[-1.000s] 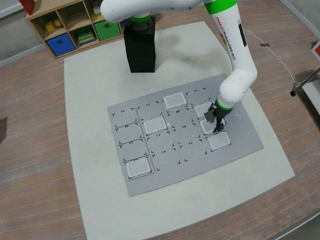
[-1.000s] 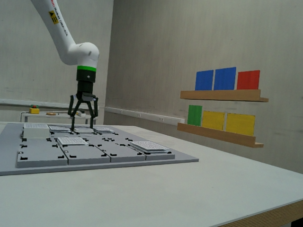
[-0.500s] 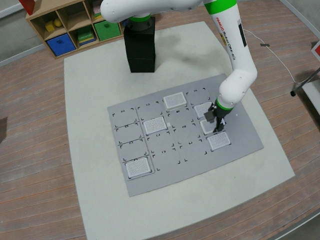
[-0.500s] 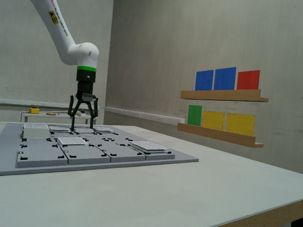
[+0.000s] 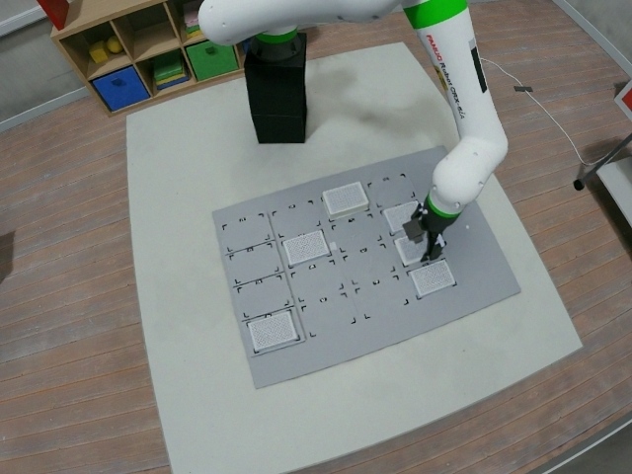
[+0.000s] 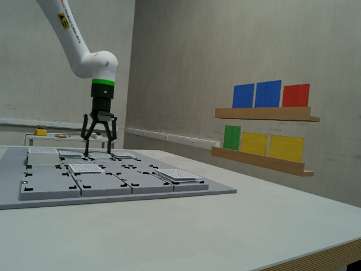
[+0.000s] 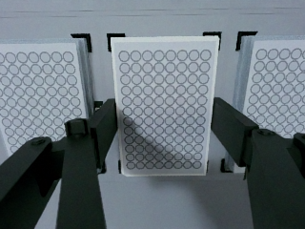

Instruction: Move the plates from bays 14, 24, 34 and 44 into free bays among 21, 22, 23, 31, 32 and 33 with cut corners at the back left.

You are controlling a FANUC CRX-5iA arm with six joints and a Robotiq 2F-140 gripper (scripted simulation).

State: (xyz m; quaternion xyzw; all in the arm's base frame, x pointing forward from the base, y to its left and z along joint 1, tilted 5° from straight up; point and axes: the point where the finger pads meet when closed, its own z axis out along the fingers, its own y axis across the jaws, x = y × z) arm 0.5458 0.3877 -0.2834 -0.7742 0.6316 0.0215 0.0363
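The sealed plate is 10 cm ahead of my hand, 2 cm to the left of it and 2 cm below it. Round my hand: sealed deep-well block: 18 cm behind, 20 cm to the right, 1 cm below.
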